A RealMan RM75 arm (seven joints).
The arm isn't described. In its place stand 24 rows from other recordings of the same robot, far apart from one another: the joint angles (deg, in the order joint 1, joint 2, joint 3, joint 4, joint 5, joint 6, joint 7), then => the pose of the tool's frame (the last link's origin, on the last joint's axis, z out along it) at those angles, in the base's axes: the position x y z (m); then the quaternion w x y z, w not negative.
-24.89 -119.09 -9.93 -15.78 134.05 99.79 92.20 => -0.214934 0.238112 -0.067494 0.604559 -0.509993 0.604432 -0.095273
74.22 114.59 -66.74 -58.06 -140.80 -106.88 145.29 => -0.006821 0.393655 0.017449 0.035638 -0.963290 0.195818 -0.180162
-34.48 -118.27 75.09 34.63 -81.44 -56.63 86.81 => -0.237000 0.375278 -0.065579 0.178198 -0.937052 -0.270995 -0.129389
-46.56 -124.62 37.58 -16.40 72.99 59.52 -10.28 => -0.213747 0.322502 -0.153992 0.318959 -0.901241 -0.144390 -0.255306
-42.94 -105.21 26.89 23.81 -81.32 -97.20 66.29 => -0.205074 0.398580 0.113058 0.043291 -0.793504 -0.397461 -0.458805
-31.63 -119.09 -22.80 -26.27 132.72 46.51 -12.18 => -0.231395 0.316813 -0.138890 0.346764 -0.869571 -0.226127 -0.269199
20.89 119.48 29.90 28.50 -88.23 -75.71 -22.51 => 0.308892 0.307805 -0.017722 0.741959 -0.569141 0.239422 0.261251
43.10 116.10 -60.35 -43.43 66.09 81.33 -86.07 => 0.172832 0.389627 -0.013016 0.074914 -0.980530 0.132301 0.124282
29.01 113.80 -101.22 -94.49 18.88 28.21 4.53 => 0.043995 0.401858 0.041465 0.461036 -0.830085 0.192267 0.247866
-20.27 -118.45 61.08 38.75 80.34 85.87 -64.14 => -0.247691 0.310710 0.001530 0.199986 -0.902881 -0.119389 -0.361329
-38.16 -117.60 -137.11 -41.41 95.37 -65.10 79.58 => -0.208252 0.431823 0.055955 0.282210 -0.821964 -0.336345 -0.362775
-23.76 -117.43 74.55 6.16 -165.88 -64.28 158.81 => -0.358215 0.329431 0.013401 0.595134 -0.703421 -0.262292 -0.286736
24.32 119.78 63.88 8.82 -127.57 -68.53 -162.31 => 0.352927 0.330062 0.027169 0.381743 -0.328758 -0.539047 -0.674995
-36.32 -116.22 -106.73 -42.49 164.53 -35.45 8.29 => -0.312239 0.429716 0.019364 0.480742 -0.724796 -0.489294 0.064418
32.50 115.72 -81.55 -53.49 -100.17 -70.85 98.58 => 0.174493 0.360220 -0.039233 0.084631 -0.977384 0.139925 0.134084
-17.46 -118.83 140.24 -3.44 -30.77 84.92 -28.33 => -0.350778 0.242984 -0.026464 0.453951 -0.785043 -0.246006 -0.342224
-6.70 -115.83 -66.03 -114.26 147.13 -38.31 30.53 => -0.062599 0.286802 -0.001791 0.366094 -0.915390 -0.059204 -0.156623
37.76 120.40 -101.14 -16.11 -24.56 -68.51 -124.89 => 0.179531 0.361236 -0.078464 0.436077 -0.229116 -0.846759 -0.200851
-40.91 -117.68 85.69 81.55 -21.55 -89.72 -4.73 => -0.141322 0.376750 0.011510 0.308864 -0.799422 -0.491260 0.155531
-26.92 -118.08 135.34 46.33 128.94 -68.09 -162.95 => -0.140648 0.350404 -0.028792 0.569748 -0.666853 -0.062885 -0.476173
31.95 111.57 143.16 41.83 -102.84 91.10 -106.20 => 0.247253 0.367418 0.088621 0.237902 -0.923563 0.098949 0.283979
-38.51 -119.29 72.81 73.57 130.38 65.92 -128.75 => -0.114718 0.414412 0.014893 0.261022 -0.945764 -0.182737 -0.063293
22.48 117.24 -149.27 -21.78 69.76 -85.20 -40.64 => 0.277611 0.311180 0.000343 0.746181 -0.636148 -0.075052 0.181375
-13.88 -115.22 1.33 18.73 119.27 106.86 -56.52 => -0.349788 0.209998 0.042935 0.301049 -0.809268 -0.264292 -0.429658
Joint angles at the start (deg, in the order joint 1, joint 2, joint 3, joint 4, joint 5, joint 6, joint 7):
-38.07, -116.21, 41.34, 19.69, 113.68, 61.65, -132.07
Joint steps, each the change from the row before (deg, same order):
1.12, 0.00, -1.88, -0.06, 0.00, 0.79, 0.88
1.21, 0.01, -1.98, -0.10, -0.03, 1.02, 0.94
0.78, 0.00, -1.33, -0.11, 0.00, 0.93, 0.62
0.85, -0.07, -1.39, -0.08, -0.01, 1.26, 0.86
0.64, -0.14, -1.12, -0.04, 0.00, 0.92, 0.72
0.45, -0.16, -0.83, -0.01, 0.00, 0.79, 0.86
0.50, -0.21, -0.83, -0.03, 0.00, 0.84, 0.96
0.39, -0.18, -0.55, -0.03, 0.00, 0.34, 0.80
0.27, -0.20, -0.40, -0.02, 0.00, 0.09, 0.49
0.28, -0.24, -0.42, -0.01, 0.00, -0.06, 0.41
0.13, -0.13, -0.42, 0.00, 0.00, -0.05, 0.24
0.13, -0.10, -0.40, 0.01, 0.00, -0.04, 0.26
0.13, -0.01, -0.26, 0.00, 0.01, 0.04, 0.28
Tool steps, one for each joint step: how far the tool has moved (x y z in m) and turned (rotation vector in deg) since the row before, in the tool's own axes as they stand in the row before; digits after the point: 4 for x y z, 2 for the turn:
-0.0025, -0.0058, -0.0058, -0.53, 1.07, -1.16
-0.0029, -0.0059, -0.0064, -0.68, 1.07, -1.24
-0.0024, -0.0033, -0.0042, -0.66, 0.55, -0.82
-0.0033, -0.0028, -0.0043, -0.94, 0.43, -0.66
-0.0027, -0.0019, -0.0030, -0.75, 0.40, -0.47
-0.0024, -0.0008, -0.0019, -0.69, 0.22, -0.01
-0.0030, -0.0009, -0.0018, -0.73, 0.20, 0.02
-0.0022, -0.0013, -0.0013, -0.30, 0.26, 0.10
-0.0018, -0.0010, -0.0005, -0.14, 0.25, -0.05
-0.0018, -0.0013, -0.0004, -0.03, 0.34, -0.16
-0.0005, -0.0006, -0.0003, -0.06, 0.36, -0.14
-0.0003, -0.0007, -0.0005, -0.04, 0.35, -0.08
-0.0001, -0.0007, -0.0008, -0.01, 0.22, 0.06

